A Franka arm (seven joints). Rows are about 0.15 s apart.
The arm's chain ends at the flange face. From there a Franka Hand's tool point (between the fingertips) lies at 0.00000 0.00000 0.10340 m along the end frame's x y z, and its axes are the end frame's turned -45 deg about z.
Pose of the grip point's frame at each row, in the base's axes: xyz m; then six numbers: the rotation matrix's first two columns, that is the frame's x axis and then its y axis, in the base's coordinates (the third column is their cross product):
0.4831 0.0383 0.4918 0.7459 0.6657 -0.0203 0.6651 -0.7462 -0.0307
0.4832 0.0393 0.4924 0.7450 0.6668 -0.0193 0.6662 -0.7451 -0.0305
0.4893 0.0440 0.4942 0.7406 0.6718 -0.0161 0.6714 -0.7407 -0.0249
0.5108 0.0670 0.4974 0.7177 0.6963 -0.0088 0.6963 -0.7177 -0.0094
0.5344 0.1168 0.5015 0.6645 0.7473 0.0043 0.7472 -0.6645 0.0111
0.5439 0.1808 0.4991 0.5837 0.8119 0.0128 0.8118 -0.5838 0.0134
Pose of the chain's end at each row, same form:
0.4868 0.0373 0.5951 0.9977 -0.0569 -0.0361 -0.0571 -0.9984 -0.0074
0.4868 0.0383 0.5957 0.9979 -0.0554 -0.0352 -0.0557 -0.9984 -0.0079
0.4923 0.0432 0.5976 0.9984 -0.0487 -0.0290 -0.0489 -0.9988 -0.0062
0.5121 0.0669 0.6008 0.9998 -0.0151 -0.0129 -0.0151 -0.9998 -0.0004
0.5332 0.1172 0.6049 0.9982 0.0585 0.0109 0.0585 -0.9983 0.0048
0.5420 0.1805 0.6025 0.9868 0.1613 0.0185 0.1613 -0.9869 0.0004

